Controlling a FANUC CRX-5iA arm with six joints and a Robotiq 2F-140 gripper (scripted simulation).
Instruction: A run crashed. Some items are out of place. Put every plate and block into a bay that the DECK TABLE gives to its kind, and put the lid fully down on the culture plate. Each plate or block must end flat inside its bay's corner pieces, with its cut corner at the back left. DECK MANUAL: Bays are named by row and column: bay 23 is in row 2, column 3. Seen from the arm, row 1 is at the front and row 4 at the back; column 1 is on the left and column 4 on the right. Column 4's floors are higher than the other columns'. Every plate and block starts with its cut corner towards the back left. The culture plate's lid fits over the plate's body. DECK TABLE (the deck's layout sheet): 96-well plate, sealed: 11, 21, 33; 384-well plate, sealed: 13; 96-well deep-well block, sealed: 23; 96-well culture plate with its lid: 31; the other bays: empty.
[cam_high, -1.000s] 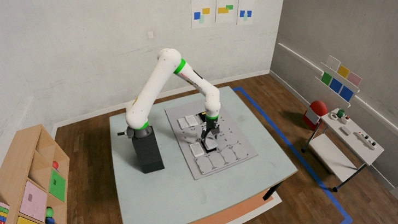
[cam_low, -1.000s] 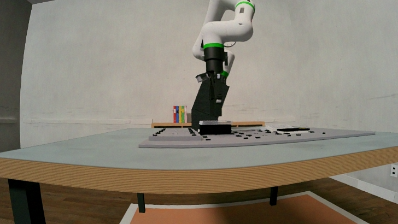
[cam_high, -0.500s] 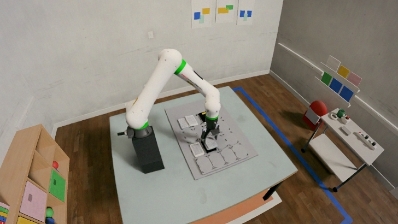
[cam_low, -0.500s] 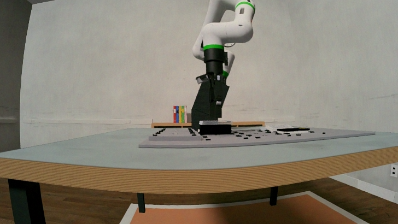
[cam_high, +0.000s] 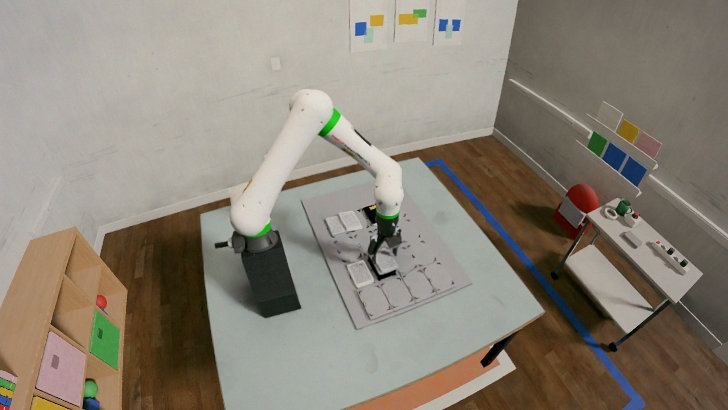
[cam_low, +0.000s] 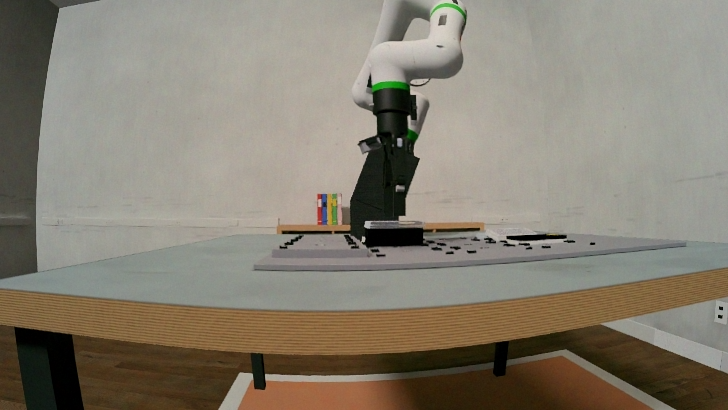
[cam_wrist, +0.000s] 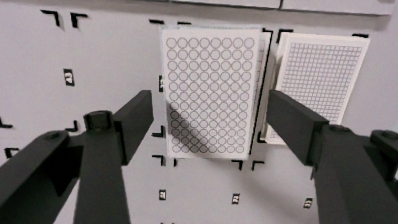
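Right now the black deep-well block is 10 mm behind my hand and 70 mm below it. Round my hand: white plate: 170 mm behind, 300 mm to the left, 80 mm below; then lid: 40 mm ahead, 340 mm to the left, 80 mm below.
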